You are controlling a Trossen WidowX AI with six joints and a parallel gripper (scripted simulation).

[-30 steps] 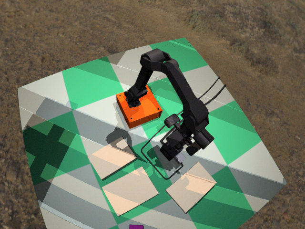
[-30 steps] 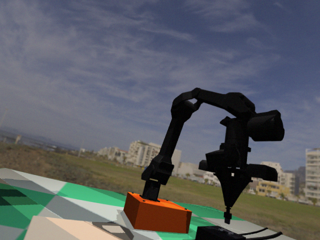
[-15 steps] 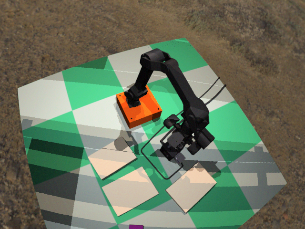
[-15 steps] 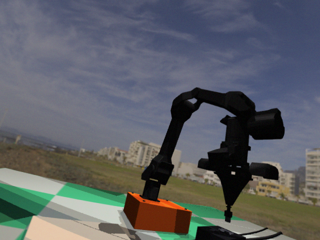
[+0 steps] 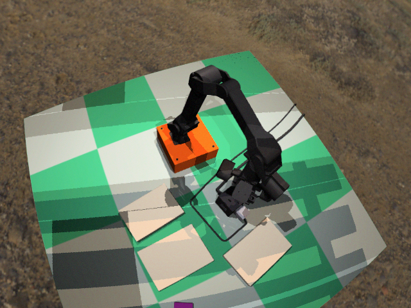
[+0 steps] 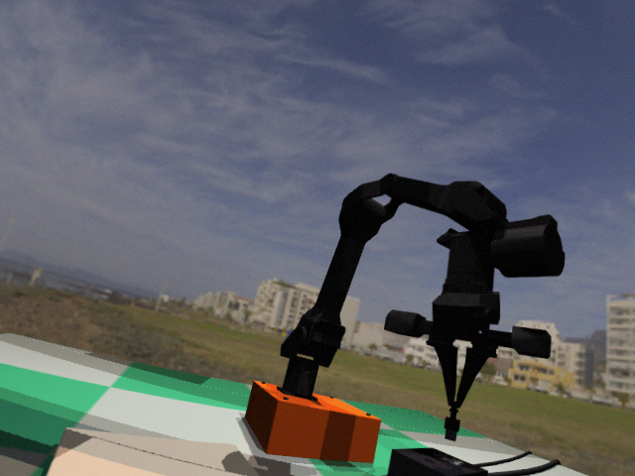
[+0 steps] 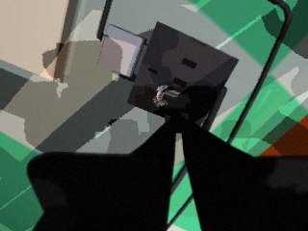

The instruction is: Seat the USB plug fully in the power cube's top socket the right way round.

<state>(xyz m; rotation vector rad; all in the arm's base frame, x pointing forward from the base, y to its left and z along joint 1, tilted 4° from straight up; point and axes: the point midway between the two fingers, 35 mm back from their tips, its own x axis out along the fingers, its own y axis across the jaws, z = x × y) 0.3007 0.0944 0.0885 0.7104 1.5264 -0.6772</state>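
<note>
Now: the USB plug 20 mm below my gripper tip. From my gripper tip the other things lie so: purple object 290 mm ahead, 320 mm to the right, 130 mm below.
</note>
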